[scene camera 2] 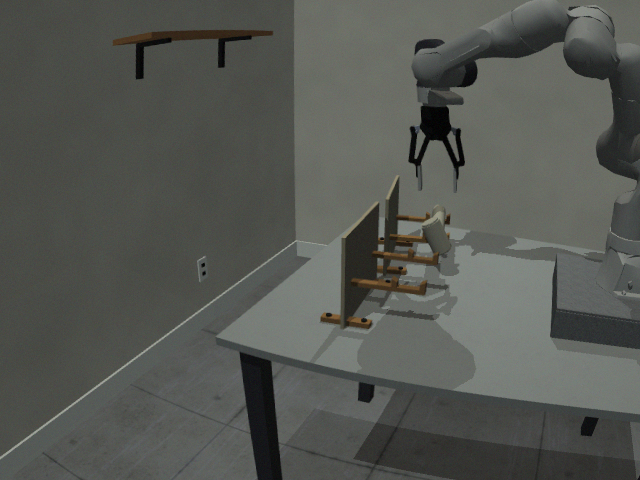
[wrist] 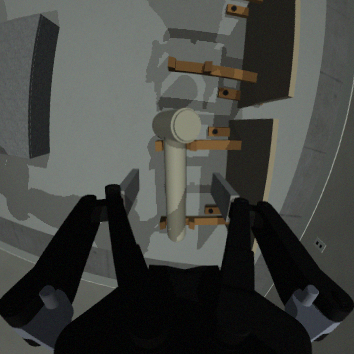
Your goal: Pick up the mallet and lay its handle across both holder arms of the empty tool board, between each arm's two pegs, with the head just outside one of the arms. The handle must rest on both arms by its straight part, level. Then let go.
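The cream mallet [scene camera 2: 436,235] [wrist: 175,167] lies with its handle across both arms of the farther tool board [scene camera 2: 391,227] [wrist: 248,155], between the pegs as far as visible. Its head is just outside the arm nearer the other board. The nearer tool board [scene camera 2: 361,263] [wrist: 272,50] in the scene view has no tool on its two wooden arms [scene camera 2: 379,285] [scene camera 2: 398,255]; one arm [wrist: 225,71] shows well in the wrist view. My gripper [scene camera 2: 436,190] [wrist: 175,180] is partly open and empty, high above the mallet's handle, with a fingertip to either side of it in the wrist view.
Both boards stand on wooden feet on the grey table [scene camera 2: 289,320]. The robot's grey base block [scene camera 2: 589,315] [wrist: 42,90] is on the robot's side. A wall shelf [scene camera 2: 201,35] hangs high at the left. The two board panels stand upright with a narrow gap between them.
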